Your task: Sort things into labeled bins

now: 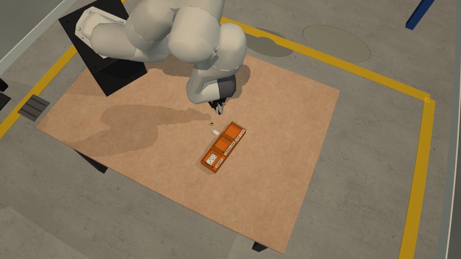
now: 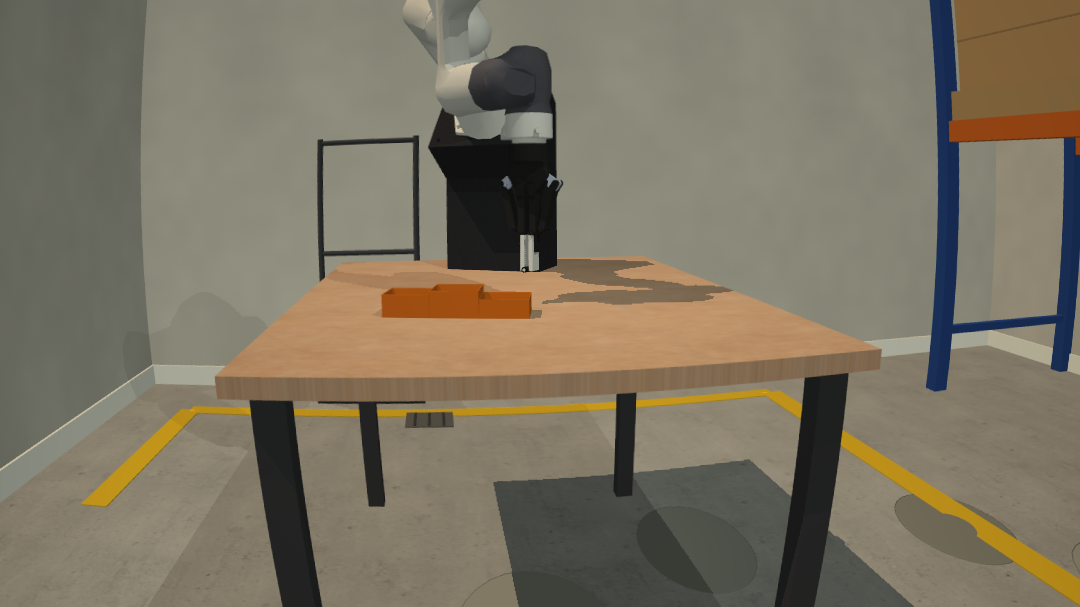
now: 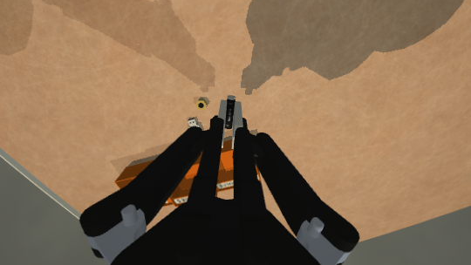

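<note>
My hand is 90 mm to the left of the white USB stick and 90 mm above it. From my hand the other things lie so: black battery (30 mm below); then brass nut (20 mm behind, 40 mm to the right, 90 mm below).
</note>
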